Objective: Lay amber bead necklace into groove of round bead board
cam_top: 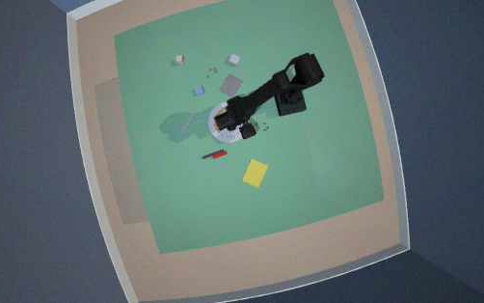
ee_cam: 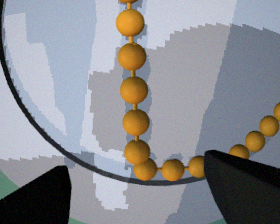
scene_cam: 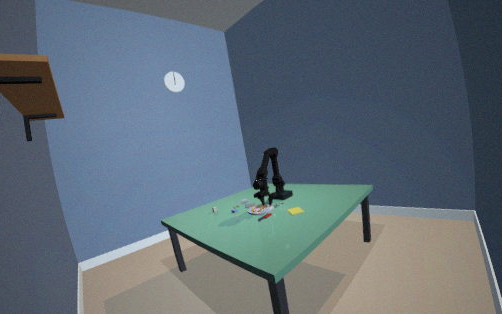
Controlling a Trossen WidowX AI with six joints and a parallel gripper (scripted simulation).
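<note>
My gripper tip is 6 cm short of the round grey bead board and 1 cm above it. Round my gripper tip: blue block: 21 cm ahead, 16 cm to the right, 1 cm below; red-handled tool: 13 cm ahead, 16 cm to the left, 1 cm below; grey plate: 5 cm ahead, 18 cm to the right, 2 cm below.
</note>
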